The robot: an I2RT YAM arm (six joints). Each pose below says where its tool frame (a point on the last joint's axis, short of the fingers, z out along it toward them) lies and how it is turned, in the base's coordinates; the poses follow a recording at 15 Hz.
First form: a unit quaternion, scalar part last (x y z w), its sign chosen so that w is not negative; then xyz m.
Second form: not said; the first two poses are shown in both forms.
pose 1, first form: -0.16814, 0.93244, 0.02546, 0.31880, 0.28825, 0.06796, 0.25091
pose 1, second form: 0.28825, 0.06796, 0.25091, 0.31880, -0.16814, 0.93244, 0.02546
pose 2, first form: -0.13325, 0.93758, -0.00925, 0.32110, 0.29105, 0.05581, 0.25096
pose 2, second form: 0.29105, 0.05581, 0.25096, 0.32110, -0.13325, 0.93758, -0.00925
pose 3, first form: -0.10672, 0.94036, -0.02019, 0.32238, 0.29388, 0.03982, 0.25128
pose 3, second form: 0.29388, 0.03982, 0.25128, 0.32238, -0.10672, 0.94036, -0.02019
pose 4, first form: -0.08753, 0.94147, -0.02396, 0.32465, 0.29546, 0.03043, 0.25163
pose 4, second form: 0.29546, 0.03043, 0.25163, 0.32465, -0.08753, 0.94147, -0.02396
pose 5, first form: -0.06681, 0.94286, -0.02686, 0.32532, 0.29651, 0.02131, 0.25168
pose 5, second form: 0.29651, 0.02131, 0.25168, 0.32532, -0.06681, 0.94286, -0.02686
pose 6, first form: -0.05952, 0.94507, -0.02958, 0.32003, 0.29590, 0.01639, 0.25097
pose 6, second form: 0.29590, 0.01639, 0.25097, 0.32003, -0.05952, 0.94507, -0.02958
